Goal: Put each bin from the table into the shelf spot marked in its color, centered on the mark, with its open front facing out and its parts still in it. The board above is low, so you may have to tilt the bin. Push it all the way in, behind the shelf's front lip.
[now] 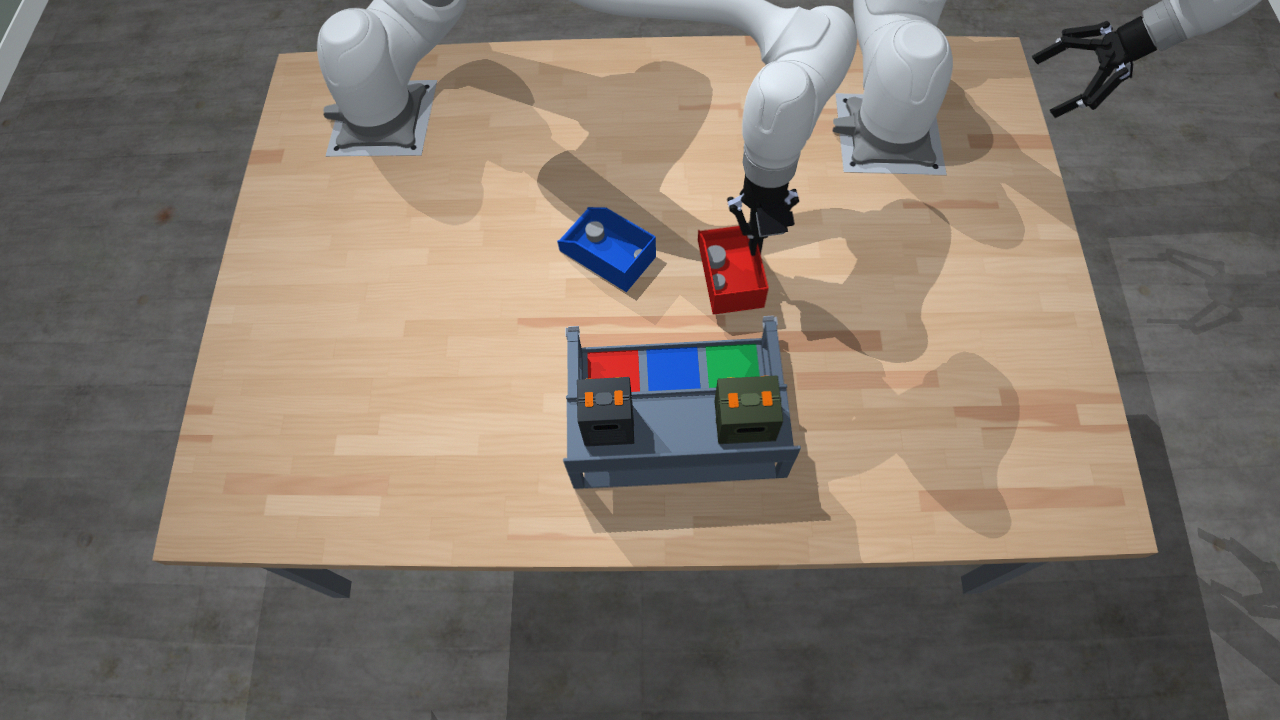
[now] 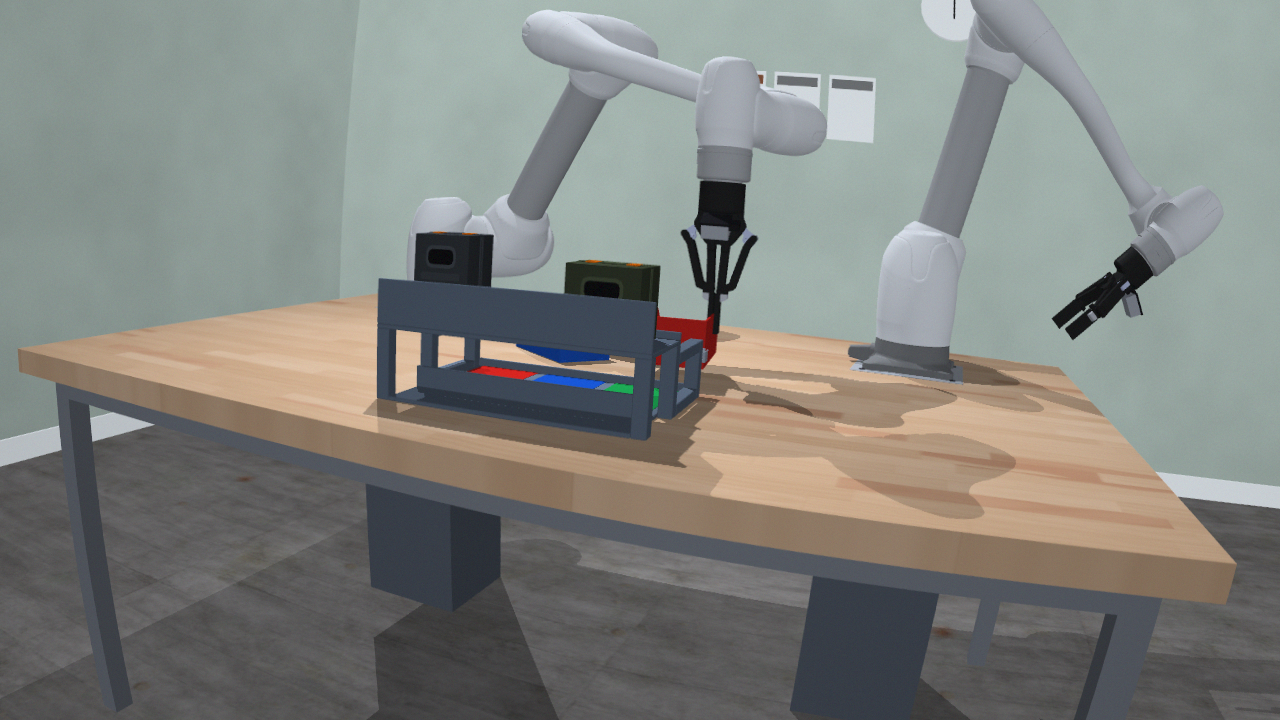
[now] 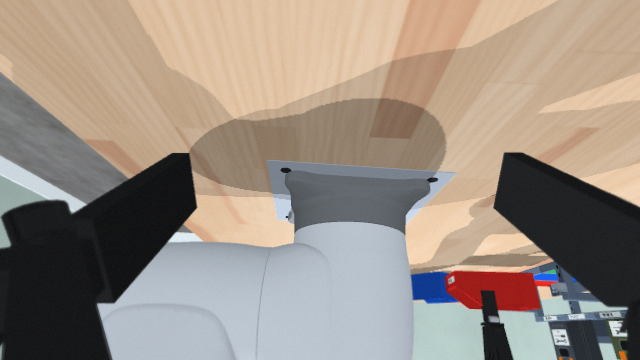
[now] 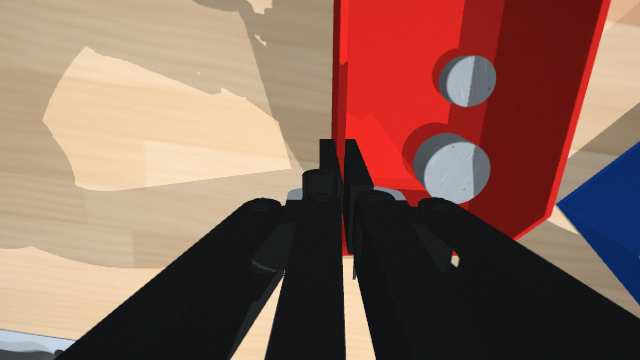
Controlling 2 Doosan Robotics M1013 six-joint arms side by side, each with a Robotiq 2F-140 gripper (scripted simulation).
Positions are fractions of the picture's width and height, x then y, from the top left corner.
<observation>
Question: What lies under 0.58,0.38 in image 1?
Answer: A red bin.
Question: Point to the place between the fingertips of my left gripper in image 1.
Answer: At 0.82,0.12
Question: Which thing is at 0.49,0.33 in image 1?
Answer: A blue bin.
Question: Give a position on a blue bin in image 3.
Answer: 0.67,0.80
</observation>
